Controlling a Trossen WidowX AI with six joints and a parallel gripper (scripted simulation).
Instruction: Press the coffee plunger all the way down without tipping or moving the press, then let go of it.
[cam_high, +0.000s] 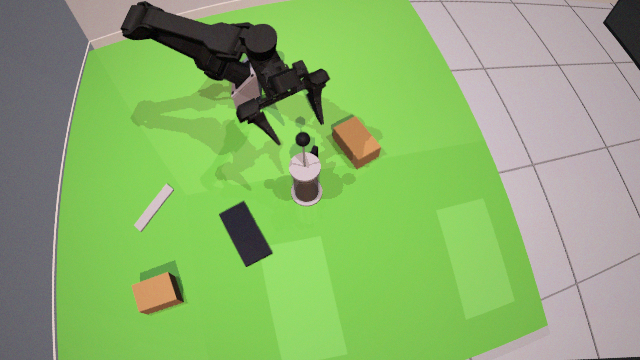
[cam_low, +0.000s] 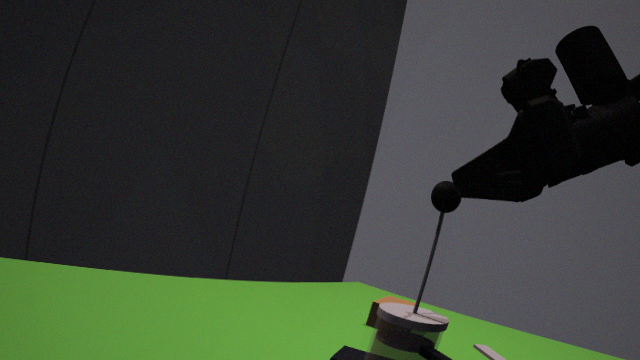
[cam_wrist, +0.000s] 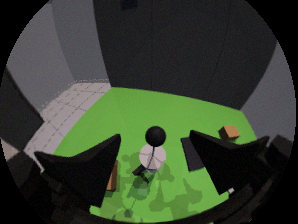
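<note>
Right now the coffee press is 10 mm behind my gripper tip, 10 mm to the left of it and 130 mm below it.
</note>
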